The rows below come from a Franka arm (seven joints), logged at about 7 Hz.
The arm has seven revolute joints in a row. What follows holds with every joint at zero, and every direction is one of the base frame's. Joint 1 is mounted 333 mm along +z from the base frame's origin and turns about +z. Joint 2 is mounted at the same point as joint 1 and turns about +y. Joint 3 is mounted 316 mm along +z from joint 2 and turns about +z. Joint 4 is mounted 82.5 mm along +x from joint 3 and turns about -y. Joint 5 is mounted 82.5 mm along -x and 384 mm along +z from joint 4 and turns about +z. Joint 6 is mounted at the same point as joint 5 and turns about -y. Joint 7 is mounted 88 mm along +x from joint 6 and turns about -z. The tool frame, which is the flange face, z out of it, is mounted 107 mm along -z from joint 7; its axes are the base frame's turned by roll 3.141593, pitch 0 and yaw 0 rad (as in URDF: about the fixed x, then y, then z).
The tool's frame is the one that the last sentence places.
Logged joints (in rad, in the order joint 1, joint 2, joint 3, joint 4, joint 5, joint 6, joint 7), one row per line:
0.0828 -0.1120 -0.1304 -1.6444 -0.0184 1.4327 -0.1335
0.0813 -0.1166 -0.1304 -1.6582 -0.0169 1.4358 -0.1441
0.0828 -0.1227 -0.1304 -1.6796 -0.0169 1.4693 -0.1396
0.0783 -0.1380 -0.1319 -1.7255 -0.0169 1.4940 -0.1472
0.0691 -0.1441 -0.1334 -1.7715 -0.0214 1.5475 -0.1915
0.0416 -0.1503 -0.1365 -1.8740 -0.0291 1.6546 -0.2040
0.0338 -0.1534 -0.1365 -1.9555 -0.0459 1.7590 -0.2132
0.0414 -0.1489 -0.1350 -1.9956 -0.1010 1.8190 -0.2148
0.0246 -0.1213 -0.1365 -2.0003 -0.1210 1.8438 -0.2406
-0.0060 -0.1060 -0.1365 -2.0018 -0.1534 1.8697 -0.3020
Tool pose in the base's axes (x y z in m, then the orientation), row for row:
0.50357 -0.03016 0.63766 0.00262 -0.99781 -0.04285 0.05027
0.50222 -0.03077 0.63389 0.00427 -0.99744 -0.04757 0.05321
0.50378 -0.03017 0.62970 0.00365 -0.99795 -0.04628 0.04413
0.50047 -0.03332 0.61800 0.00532 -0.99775 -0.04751 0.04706
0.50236 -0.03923 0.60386 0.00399 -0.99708 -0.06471 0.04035
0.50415 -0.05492 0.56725 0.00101 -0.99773 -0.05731 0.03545
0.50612 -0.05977 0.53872 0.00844 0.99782 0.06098 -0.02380
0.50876 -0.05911 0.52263 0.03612 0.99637 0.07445 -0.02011
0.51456 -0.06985 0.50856 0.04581 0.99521 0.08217 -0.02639
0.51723 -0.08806 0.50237 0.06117 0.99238 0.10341 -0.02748
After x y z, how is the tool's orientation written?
As a quaternion, w x y z.
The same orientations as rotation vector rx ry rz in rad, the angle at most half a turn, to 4 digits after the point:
-3.1295 -0.1344 0.1577
-3.1251 -0.1490 0.1667
-3.1279 -0.1451 0.1383
-3.1239 -0.1488 0.1473
-3.1245 -0.2028 0.1264
-3.1324 -0.1799 0.1113
3.1180 0.1906 -0.0744
3.0602 0.2287 -0.0618
3.0385 0.2509 -0.0806
3.0018 0.3128 -0.0831

